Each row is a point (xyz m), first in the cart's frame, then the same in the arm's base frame.
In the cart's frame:
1: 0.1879 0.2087 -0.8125
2: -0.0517 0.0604 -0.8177
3: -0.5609 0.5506 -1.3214
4: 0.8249 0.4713 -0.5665
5: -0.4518 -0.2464 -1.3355
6: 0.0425 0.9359 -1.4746
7: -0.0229 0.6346 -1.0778
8: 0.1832 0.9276 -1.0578
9: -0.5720 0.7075 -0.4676
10: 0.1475 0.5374 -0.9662
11: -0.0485 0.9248 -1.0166
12: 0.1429 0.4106 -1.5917
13: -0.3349 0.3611 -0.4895
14: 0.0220 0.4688 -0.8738
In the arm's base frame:
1: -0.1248 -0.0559 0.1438
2: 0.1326 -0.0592 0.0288
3: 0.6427 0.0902 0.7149
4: -0.8491 0.0318 0.1976
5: 0.7313 -0.4519 0.1270
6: 0.0427 -0.0089 1.1226
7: 0.0520 0.1041 0.6330
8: -0.2125 0.2194 0.8463
9: 0.3561 0.7794 0.2716
10: -0.1168 0.0560 0.4912
11: -0.0104 0.3347 0.8106
12: 0.1076 -0.4514 0.8067
13: 0.2242 0.4604 0.0317
14: -0.0132 0.1254 0.3753

